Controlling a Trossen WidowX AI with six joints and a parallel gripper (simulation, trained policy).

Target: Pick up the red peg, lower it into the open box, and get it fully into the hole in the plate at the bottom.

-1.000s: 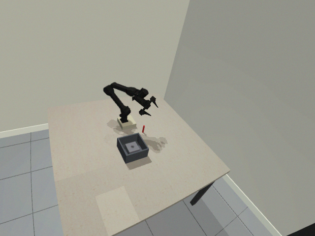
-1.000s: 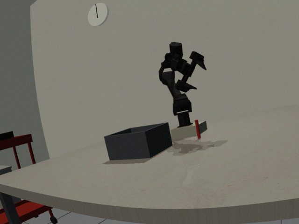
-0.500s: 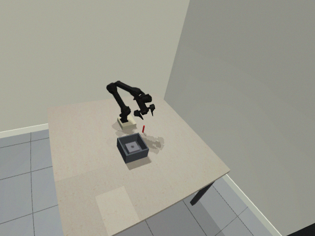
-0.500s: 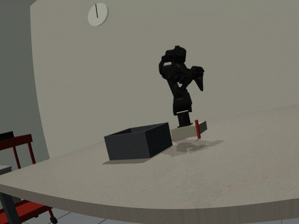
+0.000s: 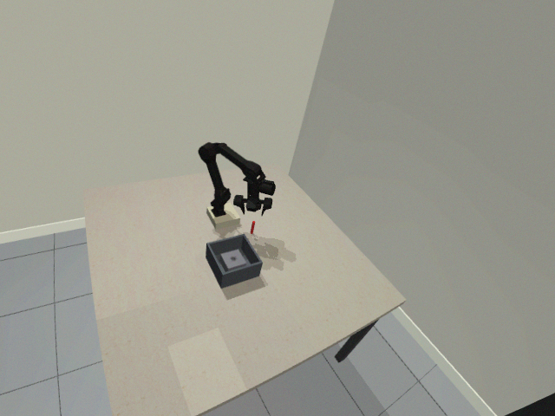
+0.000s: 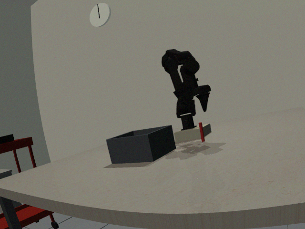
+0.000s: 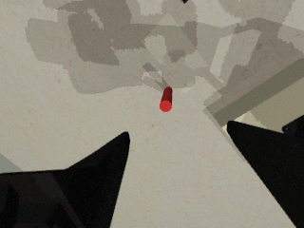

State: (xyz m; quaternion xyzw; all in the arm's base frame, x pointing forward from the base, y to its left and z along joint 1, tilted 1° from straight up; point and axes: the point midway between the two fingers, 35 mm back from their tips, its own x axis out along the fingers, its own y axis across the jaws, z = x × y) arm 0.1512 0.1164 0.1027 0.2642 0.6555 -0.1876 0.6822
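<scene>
The red peg lies 8 cm below my gripper tip and 2 cm ahead of it. Also, from my gripper tip: dark box 19 cm to the right, 18 cm ahead, 9 cm below; then grey plate 19 cm to the right, 18 cm ahead, 7 cm below.
</scene>
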